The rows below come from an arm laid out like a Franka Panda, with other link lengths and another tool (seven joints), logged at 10 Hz.
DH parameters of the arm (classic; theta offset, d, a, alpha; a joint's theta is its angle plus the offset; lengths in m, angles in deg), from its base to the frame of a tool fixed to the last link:
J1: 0 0.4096 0 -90
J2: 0 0 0 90
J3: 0 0.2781 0.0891 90
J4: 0 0 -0.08 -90
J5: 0 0.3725 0 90
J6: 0 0 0.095 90
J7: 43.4 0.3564 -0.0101 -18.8
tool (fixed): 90 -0.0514 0 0
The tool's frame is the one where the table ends.
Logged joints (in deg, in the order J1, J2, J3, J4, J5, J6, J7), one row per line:
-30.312 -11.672 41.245 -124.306 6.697 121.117 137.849
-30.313 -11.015 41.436 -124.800 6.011 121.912 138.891
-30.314 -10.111 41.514 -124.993 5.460 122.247 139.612
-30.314 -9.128 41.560 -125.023 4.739 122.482 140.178
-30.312 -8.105 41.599 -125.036 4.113 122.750 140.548
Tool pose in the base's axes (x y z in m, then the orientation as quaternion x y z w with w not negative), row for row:
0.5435 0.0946 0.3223 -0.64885 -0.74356 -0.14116 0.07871
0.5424 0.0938 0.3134 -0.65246 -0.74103 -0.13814 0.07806
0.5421 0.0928 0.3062 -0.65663 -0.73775 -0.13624 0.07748
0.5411 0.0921 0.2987 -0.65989 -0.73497 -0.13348 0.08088
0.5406 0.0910 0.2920 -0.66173 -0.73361 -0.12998 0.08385
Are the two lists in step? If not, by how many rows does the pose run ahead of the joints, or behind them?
The pose runs 1 row behind the joints: the pose in row i belongs to the joints in row i - 1.
